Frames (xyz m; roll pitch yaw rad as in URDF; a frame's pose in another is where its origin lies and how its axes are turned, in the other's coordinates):
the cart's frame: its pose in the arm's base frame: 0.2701 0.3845 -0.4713 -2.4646 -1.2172 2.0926
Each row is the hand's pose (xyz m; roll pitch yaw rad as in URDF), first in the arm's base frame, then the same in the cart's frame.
Working: the arm's base frame: its pose in the cart's frame: 0.3733 -0.5509 -0.0058 2.2689 1.1375 1.9944

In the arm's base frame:
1: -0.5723 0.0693 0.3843 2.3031 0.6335 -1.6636
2: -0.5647 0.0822 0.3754 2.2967 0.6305 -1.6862
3: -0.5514 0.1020 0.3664 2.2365 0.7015 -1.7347
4: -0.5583 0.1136 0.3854 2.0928 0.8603 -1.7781
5: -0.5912 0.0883 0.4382 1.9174 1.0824 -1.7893
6: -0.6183 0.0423 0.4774 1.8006 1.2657 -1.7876
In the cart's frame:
1: 0.8534 -0.7911 0.4322 0.3667 0.0306 -2.4714
2: 0.8477 -0.7747 0.4319 0.3739 0.0146 -2.4622
3: 0.8429 -0.7499 0.4286 0.3445 -0.0449 -2.5166
4: 0.8654 -0.7462 0.4335 0.2433 -0.1214 -2.6596
5: 0.9130 -0.7930 0.4409 0.1102 -0.1844 -2.8753
6: 0.9406 -0.8532 0.4401 0.0290 -0.2236 -3.0582

